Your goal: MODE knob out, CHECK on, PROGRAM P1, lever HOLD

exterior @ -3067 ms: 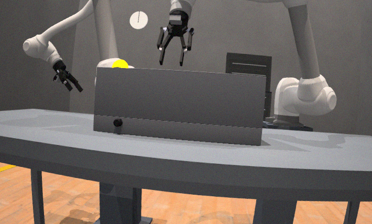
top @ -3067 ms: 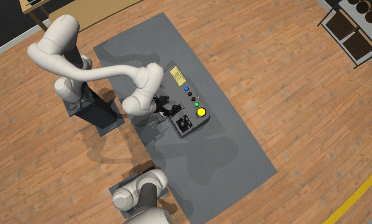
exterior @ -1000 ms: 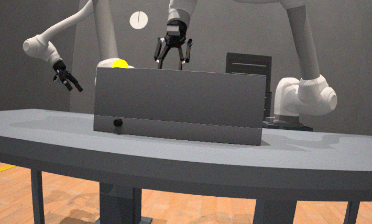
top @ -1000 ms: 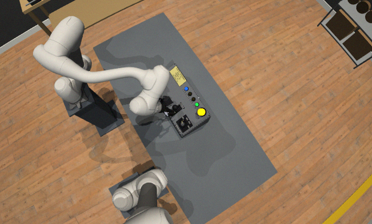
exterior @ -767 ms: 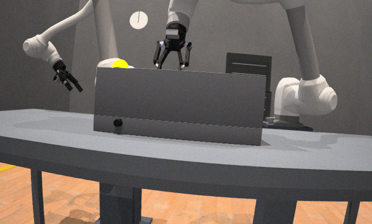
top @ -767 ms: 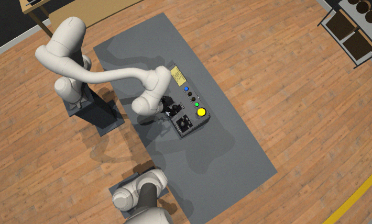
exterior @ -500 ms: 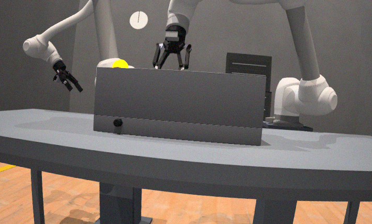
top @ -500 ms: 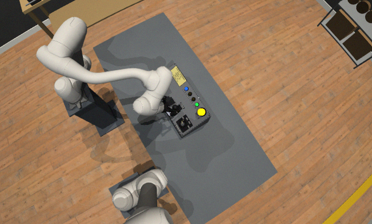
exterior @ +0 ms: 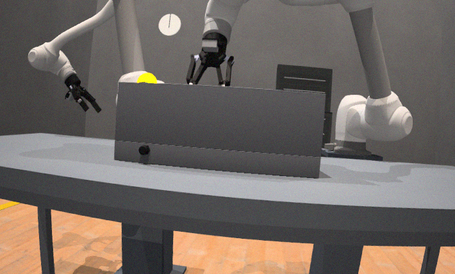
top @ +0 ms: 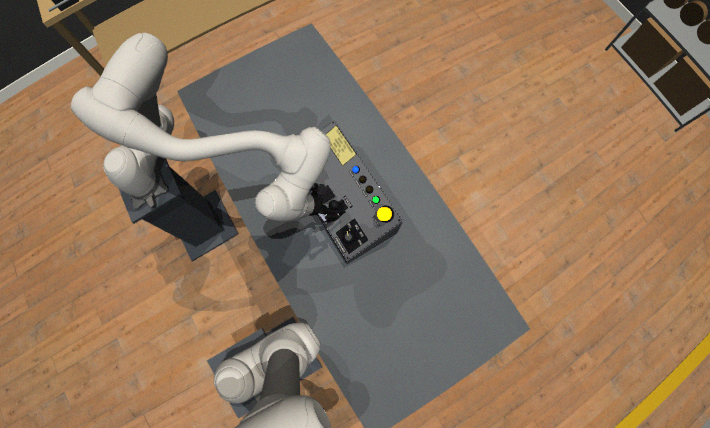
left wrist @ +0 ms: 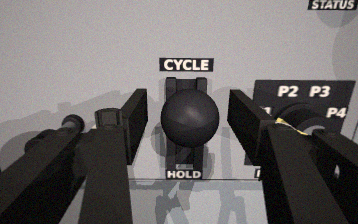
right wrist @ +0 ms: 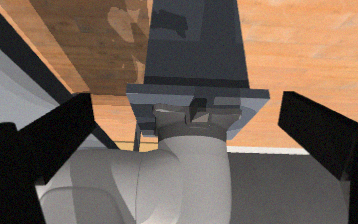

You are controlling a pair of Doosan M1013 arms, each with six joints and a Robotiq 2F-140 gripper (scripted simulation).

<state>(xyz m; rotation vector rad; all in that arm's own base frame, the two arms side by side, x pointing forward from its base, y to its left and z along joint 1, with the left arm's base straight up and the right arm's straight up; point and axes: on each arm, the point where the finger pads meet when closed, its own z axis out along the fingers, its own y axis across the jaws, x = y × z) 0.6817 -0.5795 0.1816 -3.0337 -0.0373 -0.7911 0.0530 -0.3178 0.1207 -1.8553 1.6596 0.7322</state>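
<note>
The black lever lies 50 mm below my left hand. The rest, counted from my left hand: mode knob (120 mm to the left, 60 mm below, 10 mm behind); then check toggle (240 mm to the left, 70 mm below, 10 mm ahead).
</note>
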